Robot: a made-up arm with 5 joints. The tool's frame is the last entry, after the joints. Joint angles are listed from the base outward. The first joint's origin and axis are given. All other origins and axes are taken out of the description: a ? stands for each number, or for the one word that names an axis. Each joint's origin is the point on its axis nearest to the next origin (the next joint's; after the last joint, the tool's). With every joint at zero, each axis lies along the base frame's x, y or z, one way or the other. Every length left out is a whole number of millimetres.
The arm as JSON. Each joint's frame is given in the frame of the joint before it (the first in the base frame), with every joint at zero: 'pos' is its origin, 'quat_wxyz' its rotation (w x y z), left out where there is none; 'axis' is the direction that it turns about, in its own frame. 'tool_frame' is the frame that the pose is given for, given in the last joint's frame.
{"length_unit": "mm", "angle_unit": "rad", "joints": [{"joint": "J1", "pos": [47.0, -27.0, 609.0], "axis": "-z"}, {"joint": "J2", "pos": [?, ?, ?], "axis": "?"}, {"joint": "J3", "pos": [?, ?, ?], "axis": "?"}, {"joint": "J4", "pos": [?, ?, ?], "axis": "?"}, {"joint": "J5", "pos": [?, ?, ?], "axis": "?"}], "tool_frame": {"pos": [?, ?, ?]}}
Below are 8 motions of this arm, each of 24 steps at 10 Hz.
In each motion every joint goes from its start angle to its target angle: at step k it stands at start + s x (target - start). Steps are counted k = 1, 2, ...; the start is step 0. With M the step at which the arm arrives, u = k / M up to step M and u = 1 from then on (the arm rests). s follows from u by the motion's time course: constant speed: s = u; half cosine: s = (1 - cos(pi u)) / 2; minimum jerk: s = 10 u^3 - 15 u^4 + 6 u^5.
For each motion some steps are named. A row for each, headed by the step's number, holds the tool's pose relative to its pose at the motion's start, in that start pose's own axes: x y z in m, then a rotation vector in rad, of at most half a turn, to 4 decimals.
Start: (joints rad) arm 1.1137 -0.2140 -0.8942 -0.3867 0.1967
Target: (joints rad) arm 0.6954 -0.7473 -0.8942 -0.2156 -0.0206
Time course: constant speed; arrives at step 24
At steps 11, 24:
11: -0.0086 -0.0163 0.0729 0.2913 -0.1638 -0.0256
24: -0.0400 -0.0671 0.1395 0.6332 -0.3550 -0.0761

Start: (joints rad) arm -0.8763 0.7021 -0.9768 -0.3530 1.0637
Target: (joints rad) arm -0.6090 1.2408 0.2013 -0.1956 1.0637
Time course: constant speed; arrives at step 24
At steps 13, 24:
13: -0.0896 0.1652 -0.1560 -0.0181 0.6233 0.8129
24: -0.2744 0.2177 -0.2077 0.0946 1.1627 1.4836

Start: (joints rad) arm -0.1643 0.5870 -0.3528 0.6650 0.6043
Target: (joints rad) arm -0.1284 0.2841 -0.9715 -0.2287 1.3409
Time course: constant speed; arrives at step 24
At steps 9, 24:
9: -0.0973 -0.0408 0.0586 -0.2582 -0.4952 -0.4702
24: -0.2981 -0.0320 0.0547 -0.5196 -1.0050 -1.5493

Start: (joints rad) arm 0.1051 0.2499 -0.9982 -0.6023 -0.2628
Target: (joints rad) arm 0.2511 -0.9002 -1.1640 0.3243 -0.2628
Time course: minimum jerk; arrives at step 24
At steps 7, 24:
7: 0.0116 0.0107 0.0521 -0.0218 -0.0583 0.0113
24: -0.0935 0.1061 0.3114 -0.1469 -0.3762 0.0973

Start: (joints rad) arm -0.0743 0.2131 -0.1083 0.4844 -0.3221
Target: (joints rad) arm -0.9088 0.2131 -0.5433 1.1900 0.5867
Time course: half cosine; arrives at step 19
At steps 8, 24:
8: -0.0220 0.0996 -0.0260 -0.5289 0.1394 0.2369
24: -0.1192 0.2207 -0.1023 -1.4254 0.1834 0.7074

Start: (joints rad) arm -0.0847 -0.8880 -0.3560 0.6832 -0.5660
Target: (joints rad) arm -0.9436 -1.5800 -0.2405 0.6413 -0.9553
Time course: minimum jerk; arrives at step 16
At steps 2, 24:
2: -0.0025 0.0014 0.0007 0.0136 -0.0021 0.0152
24: -0.1368 -0.0543 0.0495 1.0336 -0.0330 0.8299

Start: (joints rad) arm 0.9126 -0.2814 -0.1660 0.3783 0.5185
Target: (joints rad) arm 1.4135 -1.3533 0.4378 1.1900 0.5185
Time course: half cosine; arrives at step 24
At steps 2, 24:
2: -0.0027 -0.0019 -0.0007 -0.0006 0.0093 -0.0045
24: -0.1608 -0.0116 -0.0723 0.0516 0.5403 -0.2682

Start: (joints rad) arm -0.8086 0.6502 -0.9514 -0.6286 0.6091
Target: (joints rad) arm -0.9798 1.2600 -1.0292 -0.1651 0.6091
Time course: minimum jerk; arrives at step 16
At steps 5, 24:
5: -0.0050 0.0317 -0.0277 0.0230 0.1352 0.1194
24: -0.0980 0.1748 -0.1286 0.0747 0.7217 0.7010

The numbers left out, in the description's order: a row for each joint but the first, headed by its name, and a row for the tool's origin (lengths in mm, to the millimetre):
J2: xyz 56.0 9.0 0.0, axis +y
J3: xyz 24.0 0.0 132.0, axis +y
J4: xyz 133.0 0.0 13.0, axis +y
J5: xyz 86.0 0.0 24.0, axis -x
tool: xyz 0.0 -17.0 7.0

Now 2 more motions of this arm.
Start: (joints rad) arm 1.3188 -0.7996 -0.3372 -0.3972 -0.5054
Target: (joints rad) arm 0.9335 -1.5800 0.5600 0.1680 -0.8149
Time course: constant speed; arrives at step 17
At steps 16, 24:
16: -0.0944 -0.0031 -0.0268 0.6264 0.5902 -0.2853
24: -0.1027 -0.0029 -0.0302 0.6620 0.6292 -0.3025

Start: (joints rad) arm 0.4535 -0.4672 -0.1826 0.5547 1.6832
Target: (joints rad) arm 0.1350 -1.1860 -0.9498 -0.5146 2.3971
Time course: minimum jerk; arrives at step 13
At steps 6, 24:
6: -0.1899 -0.0867 -0.0050 -0.1884 0.1757 -1.0857
24: -0.4295 0.0431 -0.0604 0.1208 1.0497 -2.2510

